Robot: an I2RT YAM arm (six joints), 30 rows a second.
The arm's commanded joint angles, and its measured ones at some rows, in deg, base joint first. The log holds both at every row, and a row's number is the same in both.
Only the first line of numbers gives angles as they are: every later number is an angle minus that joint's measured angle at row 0.
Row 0, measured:
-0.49, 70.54, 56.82, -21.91, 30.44, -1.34
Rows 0 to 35, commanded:
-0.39, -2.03, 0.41, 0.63, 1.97, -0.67
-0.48, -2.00, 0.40, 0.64, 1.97, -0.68
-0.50, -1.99, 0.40, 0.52, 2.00, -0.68
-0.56, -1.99, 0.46, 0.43, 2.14, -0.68
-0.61, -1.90, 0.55, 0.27, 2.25, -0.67
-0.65, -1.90, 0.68, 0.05, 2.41, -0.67
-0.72, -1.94, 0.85, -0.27, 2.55, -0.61
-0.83, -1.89, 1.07, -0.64, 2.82, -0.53
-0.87, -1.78, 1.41, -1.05, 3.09, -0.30
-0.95, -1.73, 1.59, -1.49, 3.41, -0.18
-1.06, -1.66, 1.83, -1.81, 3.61, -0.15
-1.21, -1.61, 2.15, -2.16, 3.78, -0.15
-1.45, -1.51, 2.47, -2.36, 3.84, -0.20
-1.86, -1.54, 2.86, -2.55, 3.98, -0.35
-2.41, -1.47, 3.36, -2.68, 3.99, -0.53
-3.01, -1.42, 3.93, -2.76, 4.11, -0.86
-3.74, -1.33, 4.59, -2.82, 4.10, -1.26
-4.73, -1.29, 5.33, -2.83, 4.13, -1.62
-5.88, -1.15, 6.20, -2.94, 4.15, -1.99
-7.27, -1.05, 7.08, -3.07, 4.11, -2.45
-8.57, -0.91, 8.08, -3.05, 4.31, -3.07
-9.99, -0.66, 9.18, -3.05, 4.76, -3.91
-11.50, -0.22, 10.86, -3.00, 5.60, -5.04
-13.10, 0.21, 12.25, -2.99, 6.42, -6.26
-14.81, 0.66, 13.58, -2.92, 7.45, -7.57
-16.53, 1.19, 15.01, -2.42, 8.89, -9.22
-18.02, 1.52, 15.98, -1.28, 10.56, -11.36
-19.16, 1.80, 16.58, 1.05, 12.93, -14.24
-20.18, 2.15, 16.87, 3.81, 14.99, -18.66
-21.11, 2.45, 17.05, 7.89, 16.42, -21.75
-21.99, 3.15, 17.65, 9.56, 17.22, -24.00
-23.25, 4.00, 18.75, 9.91, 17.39, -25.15
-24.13, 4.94, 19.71, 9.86, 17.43, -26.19
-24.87, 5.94, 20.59, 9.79, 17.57, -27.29
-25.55, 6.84, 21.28, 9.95, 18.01, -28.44
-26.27, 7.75, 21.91, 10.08, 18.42, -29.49
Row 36, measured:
-24.11, 4.72, 17.90, 4.94, 14.14, -21.01
